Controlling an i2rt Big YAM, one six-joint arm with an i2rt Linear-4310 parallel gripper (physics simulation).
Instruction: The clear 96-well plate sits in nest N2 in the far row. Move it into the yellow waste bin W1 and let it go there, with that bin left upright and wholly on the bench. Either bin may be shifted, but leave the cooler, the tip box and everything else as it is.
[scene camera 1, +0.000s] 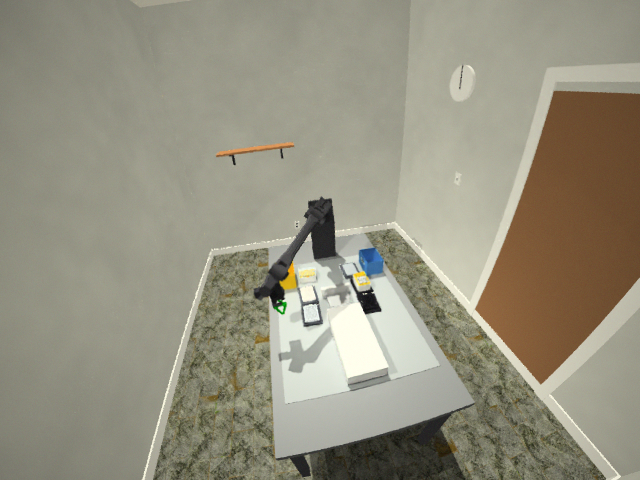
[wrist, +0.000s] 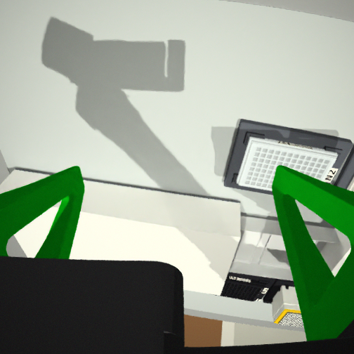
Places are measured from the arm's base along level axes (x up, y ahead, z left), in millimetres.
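Where they show: gripper, fingertip midpoint: (scene camera 1: 282, 308).
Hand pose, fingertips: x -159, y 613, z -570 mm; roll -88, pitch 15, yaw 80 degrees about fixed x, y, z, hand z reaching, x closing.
After its pixels a point has its place.
The clear 96-well plate (scene camera 1: 311, 313) @[x -381, y 544, z -384 mm] (wrist: 267, 162) lies flat in the dark nest N2 (scene camera 1: 312, 323) @[x -395, y 606, z -410 mm] (wrist: 237, 156), whose label shows in the wrist view. My gripper (scene camera 1: 280, 306) @[x -159, y 613, z -570 mm] (wrist: 178, 176) is open and empty. It hangs above the bench's left side in the scene view, to the left of N2 and apart from the plate. In the wrist view the plate is to the right, partly behind the right green finger. The yellow waste bin W1 (scene camera 1: 290, 280) @[x -329, y 246, z -390 mm] stands at the left bench edge, partly hidden by the arm.
A long white box (scene camera 1: 357, 343) @[x -323, y 900, z -293 mm] (wrist: 135, 242) lies near the bench's middle. A second filled nest (scene camera 1: 308, 294) @[x -385, y 382, z -324 mm] adjoins N2. A white box with yellow contents (scene camera 1: 307, 274) @[x -340, y 240, z -256 mm], a yellow-and-white box (scene camera 1: 361, 281) @[x -330, y 520, z 16 mm], a black rack (scene camera 1: 368, 302) @[x -384, y 660, z -30 mm] and a blue bin (scene camera 1: 371, 262) @[x -289, y 434, z 169 mm] stand farther back.
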